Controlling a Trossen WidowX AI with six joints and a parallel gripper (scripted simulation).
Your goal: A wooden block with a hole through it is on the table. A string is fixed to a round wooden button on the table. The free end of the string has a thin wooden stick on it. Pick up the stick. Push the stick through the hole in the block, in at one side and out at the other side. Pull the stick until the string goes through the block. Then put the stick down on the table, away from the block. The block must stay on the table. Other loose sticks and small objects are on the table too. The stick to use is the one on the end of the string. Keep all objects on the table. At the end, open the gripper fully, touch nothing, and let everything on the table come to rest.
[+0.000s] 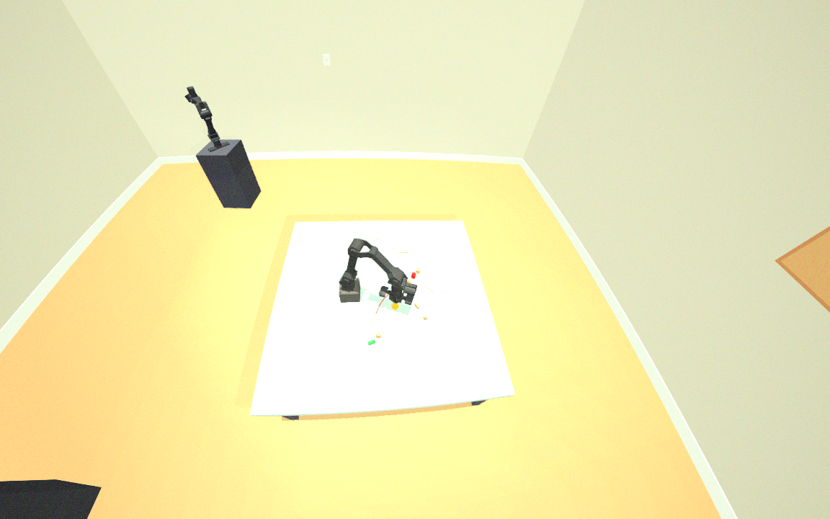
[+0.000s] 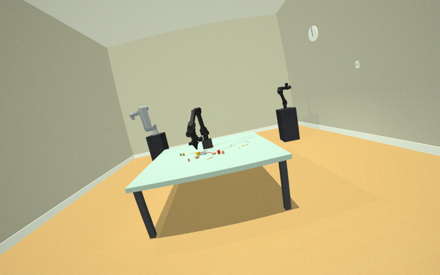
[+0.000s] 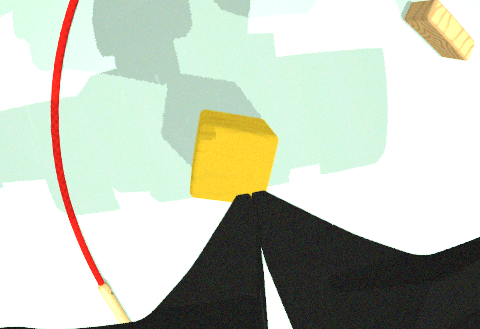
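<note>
The yellow cube lies 4 cm below my gripper tip. The rest, counted from my gripper tip: thin wooden stick: 12 cm behind, 7 cm to the right, 6 cm below; then red cylinder: 23 cm to the left, 11 cm ahead, 4 cm below; then round wooden button: 17 cm to the left, 8 cm ahead, 5 cm below.
</note>
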